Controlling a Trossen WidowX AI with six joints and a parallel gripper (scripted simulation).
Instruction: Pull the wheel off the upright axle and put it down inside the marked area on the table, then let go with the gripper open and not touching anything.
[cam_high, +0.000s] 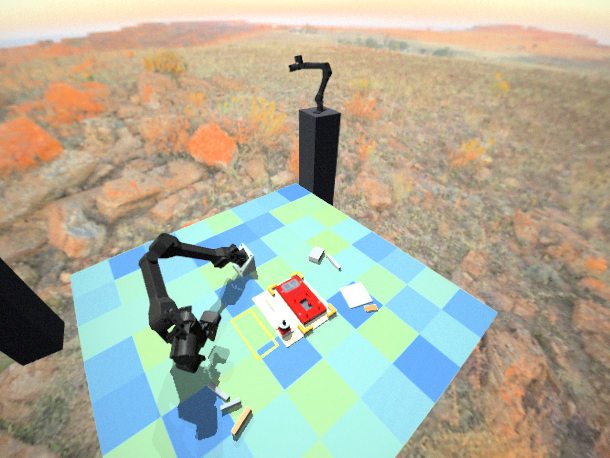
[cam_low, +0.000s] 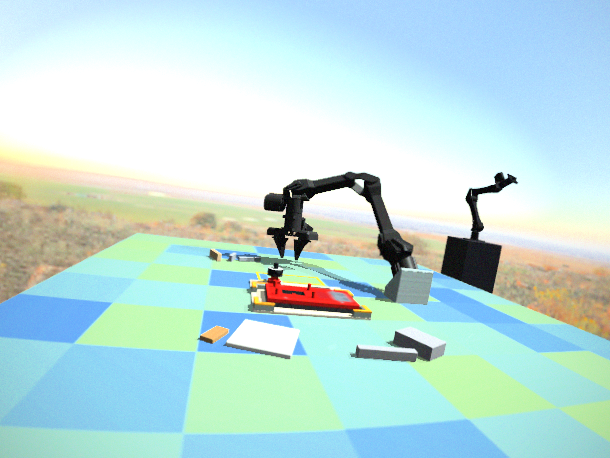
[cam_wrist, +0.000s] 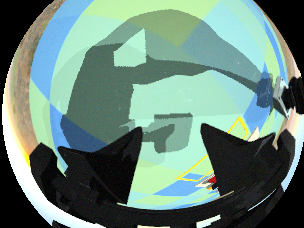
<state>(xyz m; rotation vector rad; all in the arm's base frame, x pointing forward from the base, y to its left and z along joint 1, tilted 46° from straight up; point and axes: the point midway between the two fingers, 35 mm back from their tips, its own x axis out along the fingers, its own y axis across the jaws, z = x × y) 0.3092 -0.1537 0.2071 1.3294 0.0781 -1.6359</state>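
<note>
The black wheel is 26 cm to the left of my gripper tip, 5 cm ahead of it and 1 cm above it. The rest, counted from my gripper tip: white fixture plate 35 cm to the left, 2 cm below, 1 cm behind; then wooden bar 24 cm ahead, 1 cm to the left, 1 cm below.
</note>
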